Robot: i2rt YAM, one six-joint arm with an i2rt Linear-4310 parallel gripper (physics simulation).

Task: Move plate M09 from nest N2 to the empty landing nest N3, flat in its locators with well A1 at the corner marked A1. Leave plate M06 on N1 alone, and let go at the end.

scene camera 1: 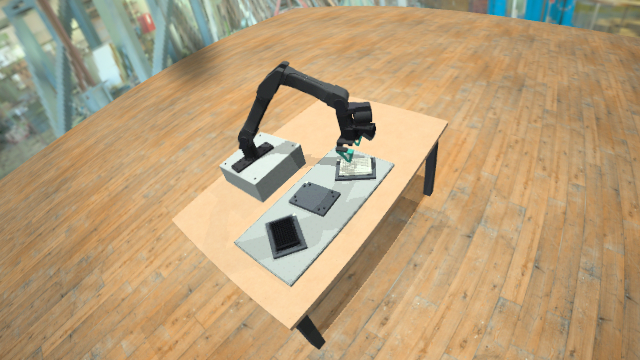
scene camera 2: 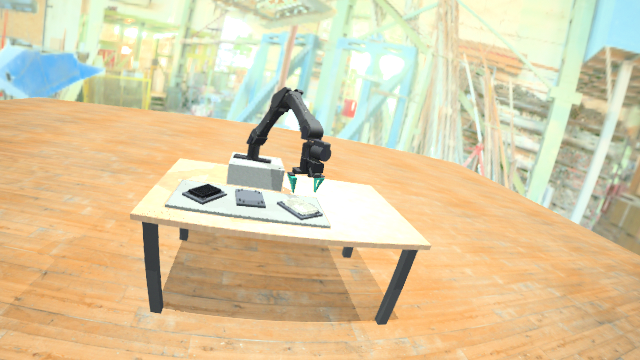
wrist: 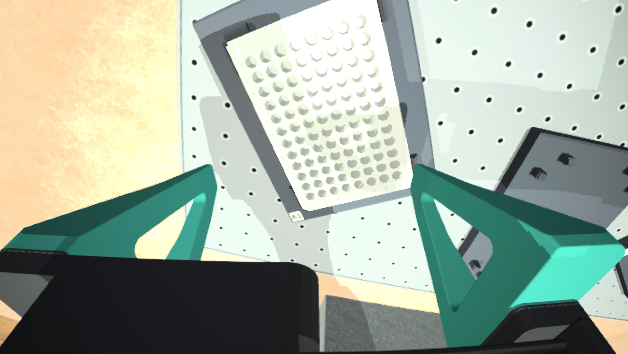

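Note:
A white many-welled plate sits in a dark grey nest with an A1 tag at its near corner in the wrist view. An empty grey nest with small locator blocks lies in the middle of the row. A black plate sits in the nest at the other end. No plate or nest numbers are legible, so I cannot tell which plate is M09. My gripper is open and empty, above the white plate's A1 end.
All three nests lie on a pale perforated board on the wooden table. The grey base block under the arm stands behind the board.

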